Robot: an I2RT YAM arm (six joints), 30 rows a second.
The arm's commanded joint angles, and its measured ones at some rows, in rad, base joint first. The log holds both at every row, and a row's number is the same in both.
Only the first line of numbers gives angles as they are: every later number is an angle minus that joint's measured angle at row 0.
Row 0, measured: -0.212 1.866 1.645 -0.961 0.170 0.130
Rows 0 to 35, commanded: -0.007 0.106 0.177 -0.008 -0.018 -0.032; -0.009 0.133 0.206 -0.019 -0.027 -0.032; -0.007 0.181 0.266 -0.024 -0.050 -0.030; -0.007 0.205 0.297 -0.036 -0.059 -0.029; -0.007 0.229 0.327 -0.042 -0.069 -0.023; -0.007 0.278 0.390 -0.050 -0.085 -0.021; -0.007 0.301 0.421 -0.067 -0.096 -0.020; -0.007 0.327 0.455 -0.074 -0.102 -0.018; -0.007 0.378 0.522 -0.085 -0.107 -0.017; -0.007 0.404 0.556 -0.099 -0.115 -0.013; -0.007 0.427 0.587 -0.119 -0.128 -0.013; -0.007 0.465 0.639 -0.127 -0.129 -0.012; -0.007 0.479 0.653 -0.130 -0.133 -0.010; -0.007 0.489 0.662 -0.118 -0.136 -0.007; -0.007 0.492 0.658 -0.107 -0.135 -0.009; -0.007 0.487 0.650 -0.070 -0.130 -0.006; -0.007 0.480 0.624 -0.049 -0.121 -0.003; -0.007 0.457 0.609 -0.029 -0.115 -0.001; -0.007 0.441 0.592 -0.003 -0.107 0.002; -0.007 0.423 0.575 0.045 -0.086 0.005; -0.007 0.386 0.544 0.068 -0.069 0.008; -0.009 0.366 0.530 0.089 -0.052 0.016; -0.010 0.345 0.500 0.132 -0.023 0.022; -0.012 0.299 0.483 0.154 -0.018 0.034; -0.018 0.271 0.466 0.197 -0.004 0.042; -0.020 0.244 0.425 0.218 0.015 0.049; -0.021 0.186 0.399 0.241 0.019 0.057; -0.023 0.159 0.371 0.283 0.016 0.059; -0.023 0.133 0.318 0.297 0.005 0.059; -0.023 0.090 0.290 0.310 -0.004 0.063; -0.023 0.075 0.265 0.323 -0.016 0.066; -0.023 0.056 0.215 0.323 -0.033 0.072; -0.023 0.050 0.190 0.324 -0.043 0.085; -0.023 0.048 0.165 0.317 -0.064 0.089; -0.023 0.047 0.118 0.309 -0.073 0.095; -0.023 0.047 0.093 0.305 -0.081 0.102
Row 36, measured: -0.024 0.048 0.179 0.281 -0.043 0.068
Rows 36 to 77, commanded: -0.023 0.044 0.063 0.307 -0.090 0.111; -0.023 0.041 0.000 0.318 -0.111 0.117; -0.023 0.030 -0.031 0.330 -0.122 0.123; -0.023 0.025 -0.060 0.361 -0.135 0.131; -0.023 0.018 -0.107 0.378 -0.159 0.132; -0.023 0.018 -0.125 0.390 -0.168 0.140; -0.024 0.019 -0.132 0.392 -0.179 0.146; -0.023 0.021 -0.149 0.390 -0.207 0.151; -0.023 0.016 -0.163 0.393 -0.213 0.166; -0.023 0.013 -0.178 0.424 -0.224 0.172; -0.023 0.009 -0.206 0.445 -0.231 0.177; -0.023 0.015 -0.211 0.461 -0.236 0.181; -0.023 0.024 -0.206 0.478 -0.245 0.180; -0.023 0.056 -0.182 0.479 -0.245 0.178; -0.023 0.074 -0.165 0.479 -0.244 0.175; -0.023 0.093 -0.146 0.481 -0.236 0.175; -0.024 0.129 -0.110 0.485 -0.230 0.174; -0.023 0.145 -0.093 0.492 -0.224 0.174; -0.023 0.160 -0.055 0.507 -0.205 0.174; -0.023 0.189 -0.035 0.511 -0.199 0.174; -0.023 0.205 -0.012 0.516 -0.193 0.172; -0.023 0.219 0.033 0.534 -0.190 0.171; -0.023 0.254 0.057 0.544 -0.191 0.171; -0.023 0.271 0.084 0.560 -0.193 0.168; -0.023 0.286 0.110 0.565 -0.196 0.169; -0.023 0.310 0.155 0.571 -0.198 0.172; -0.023 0.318 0.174 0.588 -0.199 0.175; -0.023 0.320 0.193 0.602 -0.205 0.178; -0.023 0.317 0.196 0.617 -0.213 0.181; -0.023 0.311 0.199 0.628 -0.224 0.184; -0.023 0.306 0.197 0.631 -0.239 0.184; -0.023 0.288 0.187 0.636 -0.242 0.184; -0.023 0.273 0.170 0.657 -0.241 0.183; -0.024 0.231 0.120 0.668 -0.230 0.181; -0.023 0.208 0.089 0.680 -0.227 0.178; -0.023 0.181 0.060 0.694 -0.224 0.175; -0.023 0.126 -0.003 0.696 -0.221 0.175; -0.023 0.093 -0.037 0.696 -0.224 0.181; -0.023 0.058 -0.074 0.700 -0.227 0.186; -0.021 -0.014 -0.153 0.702 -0.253 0.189; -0.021 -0.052 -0.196 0.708 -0.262 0.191; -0.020 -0.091 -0.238 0.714 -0.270 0.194
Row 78, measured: -0.024 0.082 -0.158 0.659 -0.229 0.181
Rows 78 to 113, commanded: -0.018 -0.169 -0.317 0.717 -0.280 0.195; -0.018 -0.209 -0.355 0.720 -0.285 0.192; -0.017 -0.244 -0.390 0.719 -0.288 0.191; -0.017 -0.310 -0.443 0.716 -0.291 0.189; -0.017 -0.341 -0.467 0.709 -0.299 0.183; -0.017 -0.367 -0.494 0.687 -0.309 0.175; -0.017 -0.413 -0.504 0.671 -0.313 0.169; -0.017 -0.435 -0.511 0.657 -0.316 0.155; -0.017 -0.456 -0.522 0.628 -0.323 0.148; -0.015 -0.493 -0.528 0.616 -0.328 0.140; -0.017 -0.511 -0.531 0.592 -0.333 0.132; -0.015 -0.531 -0.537 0.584 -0.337 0.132; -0.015 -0.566 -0.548 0.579 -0.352 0.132; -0.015 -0.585 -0.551 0.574 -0.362 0.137; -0.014 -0.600 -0.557 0.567 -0.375 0.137; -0.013 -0.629 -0.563 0.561 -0.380 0.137; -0.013 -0.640 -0.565 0.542 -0.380 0.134; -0.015 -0.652 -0.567 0.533 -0.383 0.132; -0.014 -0.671 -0.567 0.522 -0.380 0.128; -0.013 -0.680 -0.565 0.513 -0.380 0.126; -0.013 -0.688 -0.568 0.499 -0.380 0.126; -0.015 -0.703 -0.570 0.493 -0.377 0.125; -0.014 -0.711 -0.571 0.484 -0.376 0.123; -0.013 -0.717 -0.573 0.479 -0.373 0.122; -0.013 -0.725 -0.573 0.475 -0.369 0.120; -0.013 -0.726 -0.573 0.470 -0.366 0.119; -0.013 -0.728 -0.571 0.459 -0.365 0.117; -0.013 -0.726 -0.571 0.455 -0.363 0.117; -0.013 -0.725 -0.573 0.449 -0.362 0.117; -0.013 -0.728 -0.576 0.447 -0.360 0.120; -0.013 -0.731 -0.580 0.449 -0.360 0.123; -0.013 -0.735 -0.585 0.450 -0.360 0.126; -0.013 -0.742 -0.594 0.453 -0.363 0.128; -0.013 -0.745 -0.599 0.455 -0.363 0.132; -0.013 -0.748 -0.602 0.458 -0.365 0.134; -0.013 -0.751 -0.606 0.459 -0.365 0.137
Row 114, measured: -0.019 -0.715 -0.600 0.454 -0.355 0.136
